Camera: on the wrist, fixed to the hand. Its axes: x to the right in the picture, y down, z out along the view.
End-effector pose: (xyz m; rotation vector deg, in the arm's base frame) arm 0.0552 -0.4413 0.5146 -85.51 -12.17 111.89
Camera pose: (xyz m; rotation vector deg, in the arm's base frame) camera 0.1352 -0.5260 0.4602 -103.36 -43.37 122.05
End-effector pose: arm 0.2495 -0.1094 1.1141 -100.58 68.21 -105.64
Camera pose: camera 0.1293 -0.0951 1.0707 -111.58 105.71 -84.78
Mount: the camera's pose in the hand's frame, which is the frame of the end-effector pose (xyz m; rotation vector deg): -0.0166 0.0600 -0.1125 -31.16 -3.57 5.92
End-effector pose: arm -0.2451 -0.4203 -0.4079 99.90 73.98 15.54
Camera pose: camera -0.2855 -0.3757 -0.2943 76.73 55.41 32.42
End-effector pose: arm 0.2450 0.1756 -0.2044 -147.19 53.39 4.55
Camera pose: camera 0.1853 0.0998 -0.1194 161.37 -62.01 -27.25
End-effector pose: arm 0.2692 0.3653 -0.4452 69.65 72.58 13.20
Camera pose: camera 0.1999 0.4414 -0.3682 46.40 57.17 32.57
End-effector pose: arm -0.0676 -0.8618 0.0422 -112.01 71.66 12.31
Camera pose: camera -0.1546 -0.9402 0.0952 -132.40 77.35 41.64
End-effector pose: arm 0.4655 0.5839 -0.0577 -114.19 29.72 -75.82
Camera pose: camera 0.3584 0.5176 -0.0834 -136.84 58.60 -64.80
